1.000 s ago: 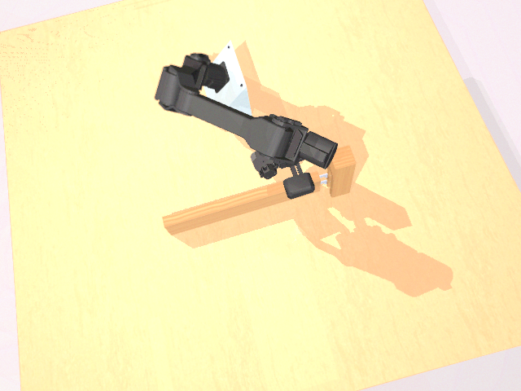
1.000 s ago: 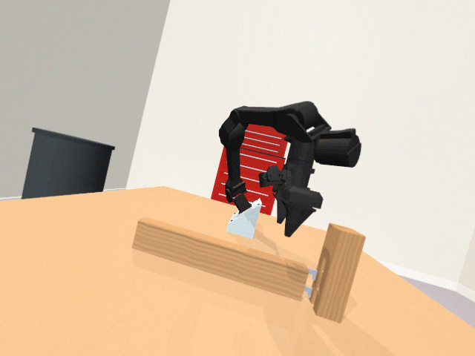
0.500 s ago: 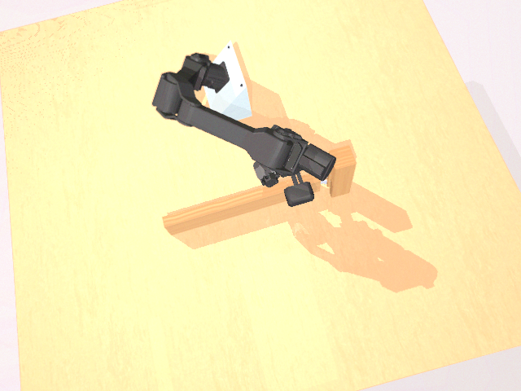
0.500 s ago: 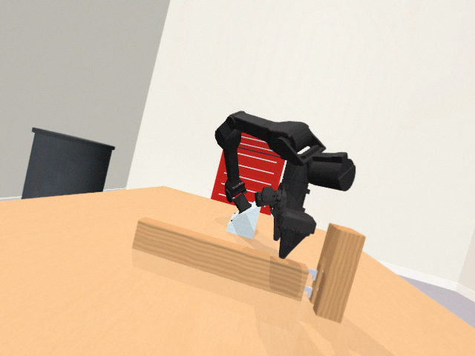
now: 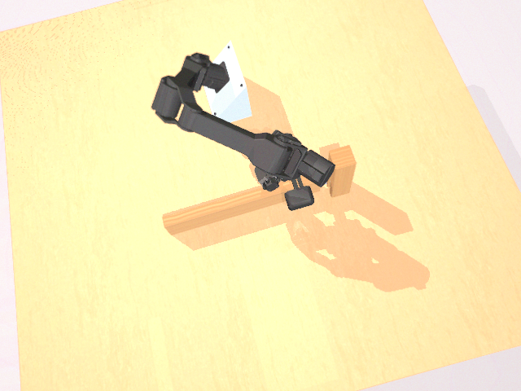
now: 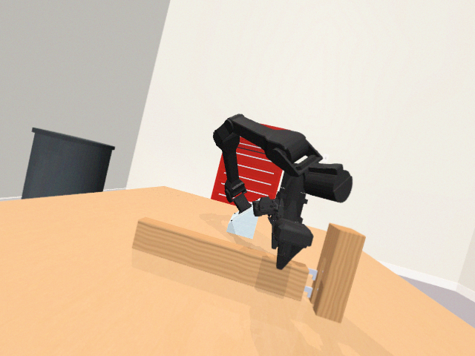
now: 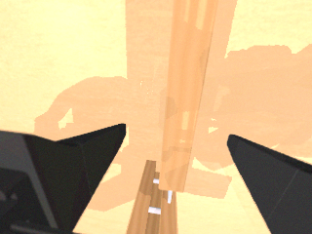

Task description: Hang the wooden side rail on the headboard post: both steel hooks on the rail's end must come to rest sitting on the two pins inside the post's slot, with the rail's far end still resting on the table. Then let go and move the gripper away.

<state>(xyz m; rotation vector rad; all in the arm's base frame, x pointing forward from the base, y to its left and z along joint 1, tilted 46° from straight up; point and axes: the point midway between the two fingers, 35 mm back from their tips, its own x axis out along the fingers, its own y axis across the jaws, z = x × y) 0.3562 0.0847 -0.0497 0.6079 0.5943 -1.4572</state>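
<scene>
Right now my gripper tip is 10 mm short of the headboard post, 120 mm to the right of it and 20 mm below it.
</scene>
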